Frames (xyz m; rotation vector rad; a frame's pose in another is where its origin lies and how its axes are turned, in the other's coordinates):
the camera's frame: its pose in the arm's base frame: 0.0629 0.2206 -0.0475 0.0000 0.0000 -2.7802
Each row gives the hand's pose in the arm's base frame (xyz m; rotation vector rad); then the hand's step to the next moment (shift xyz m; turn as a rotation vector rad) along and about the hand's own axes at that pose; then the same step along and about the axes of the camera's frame.
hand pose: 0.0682 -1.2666 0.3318 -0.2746 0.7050 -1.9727
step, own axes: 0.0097 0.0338 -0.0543 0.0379 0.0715 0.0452
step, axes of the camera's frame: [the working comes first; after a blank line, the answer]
step, axes of the arm's base frame: -0.0055 -0.0005 -0.0645 0.0551 -0.0739 -0.0092

0.0053 -0.0014 -0.0645 -0.0254 0.0887 -0.0092
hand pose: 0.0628 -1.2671 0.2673 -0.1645 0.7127 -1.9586
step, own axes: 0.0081 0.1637 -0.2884 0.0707 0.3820 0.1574
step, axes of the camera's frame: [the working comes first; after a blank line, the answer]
step, axes of the arm's base frame: 0.0054 0.0584 -0.3265 0.3247 -0.2481 -0.0932

-0.0257 -0.0527 -0.3265 -0.2160 0.3469 -0.0932
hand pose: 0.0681 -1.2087 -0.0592 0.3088 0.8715 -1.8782
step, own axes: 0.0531 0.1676 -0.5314 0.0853 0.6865 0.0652
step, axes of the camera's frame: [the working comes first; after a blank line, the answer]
step, axes of the arm's base frame: 0.0347 0.2890 -0.4781 0.5677 -0.2676 -0.2982

-0.1346 -0.2580 -0.4781 -0.4364 0.4511 -0.2982
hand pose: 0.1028 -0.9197 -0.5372 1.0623 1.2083 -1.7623
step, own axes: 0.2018 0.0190 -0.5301 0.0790 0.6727 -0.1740
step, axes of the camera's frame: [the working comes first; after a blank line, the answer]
step, axes of the arm's base frame: 0.0564 0.4754 -0.3049 0.6106 -0.0354 -0.3390

-0.2208 -0.4247 -0.3049 -0.5587 0.2490 -0.3390
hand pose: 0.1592 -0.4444 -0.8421 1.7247 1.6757 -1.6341
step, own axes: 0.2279 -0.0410 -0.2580 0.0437 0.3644 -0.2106
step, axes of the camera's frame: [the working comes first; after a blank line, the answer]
step, axes of the arm's base frame: 0.0387 0.3374 -0.0697 0.3915 0.0717 -0.1437

-0.1555 -0.3019 -0.0697 -0.3916 0.0714 -0.1437
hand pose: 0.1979 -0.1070 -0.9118 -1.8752 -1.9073 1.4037
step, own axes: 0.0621 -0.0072 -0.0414 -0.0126 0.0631 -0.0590
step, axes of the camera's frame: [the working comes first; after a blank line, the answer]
step, axes of the arm's base frame: 0.0078 0.0745 -0.0029 0.0870 0.0070 -0.0022

-0.0336 -0.0670 -0.0029 -0.0839 0.0242 -0.0022
